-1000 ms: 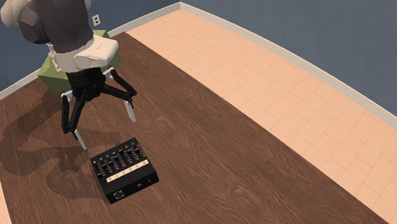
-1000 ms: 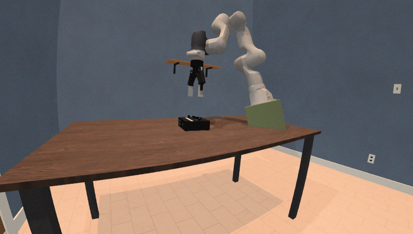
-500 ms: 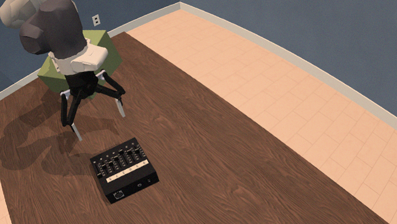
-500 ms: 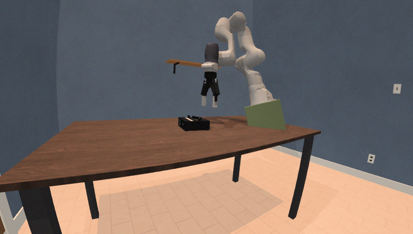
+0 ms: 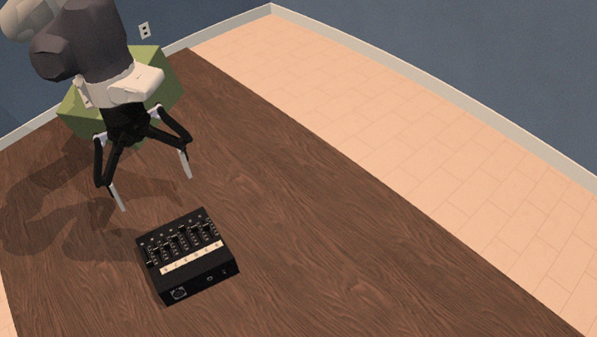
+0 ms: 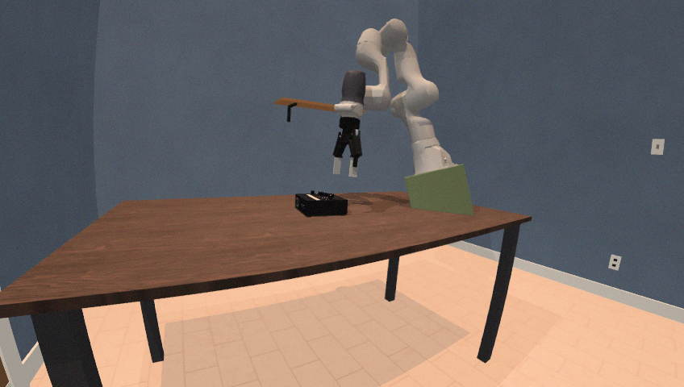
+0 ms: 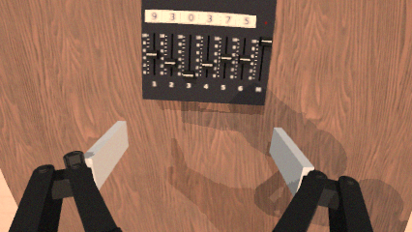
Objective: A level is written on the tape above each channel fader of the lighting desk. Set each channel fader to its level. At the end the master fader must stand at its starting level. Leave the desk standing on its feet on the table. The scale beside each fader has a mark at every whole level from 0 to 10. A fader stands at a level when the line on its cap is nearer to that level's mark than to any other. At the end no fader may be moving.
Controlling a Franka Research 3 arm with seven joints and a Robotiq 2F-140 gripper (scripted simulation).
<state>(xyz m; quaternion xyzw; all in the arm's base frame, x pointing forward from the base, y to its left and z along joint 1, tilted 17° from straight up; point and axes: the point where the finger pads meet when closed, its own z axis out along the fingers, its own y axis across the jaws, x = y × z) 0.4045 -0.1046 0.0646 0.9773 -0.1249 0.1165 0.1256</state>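
Right now my hand is 9 cm short of the channel 1 cap, 4 cm to the right of it and 8 cm above it. Round my hand: channel 2 cap (7 cm ahead, 2 cm to the left, 8 cm below); channel 3 cap (5 cm ahead, 8 cm below); channel 4 cap (6 cm ahead, 2 cm to the right, 8 cm below).
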